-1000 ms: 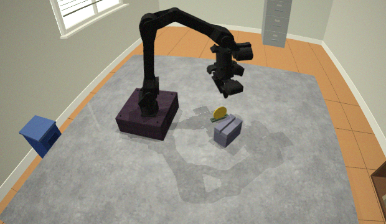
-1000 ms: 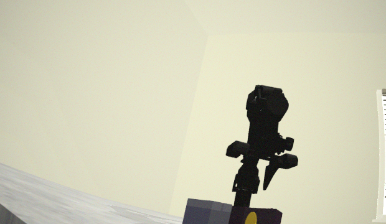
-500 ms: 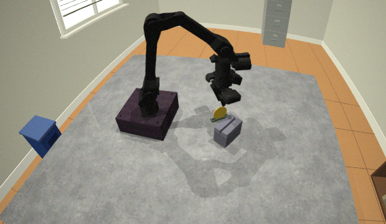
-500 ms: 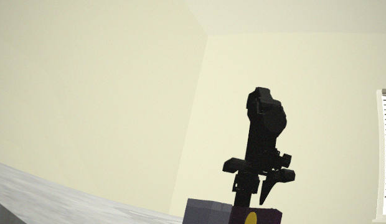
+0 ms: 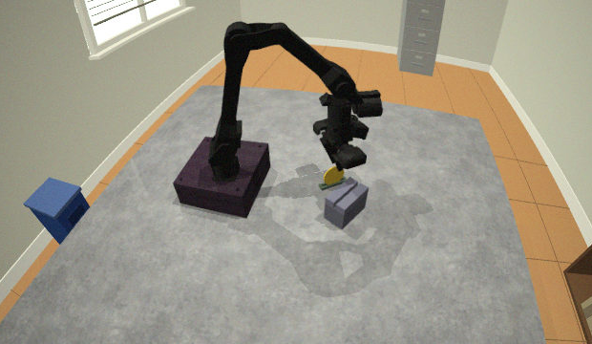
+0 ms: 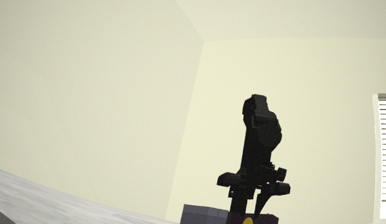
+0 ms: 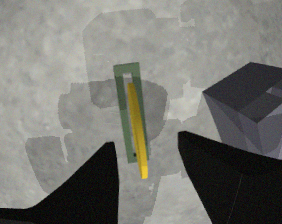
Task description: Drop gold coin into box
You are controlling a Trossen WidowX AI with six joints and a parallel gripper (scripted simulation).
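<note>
My gripper tip is now 10 mm past the gold coin and 30 mm above it.
</note>
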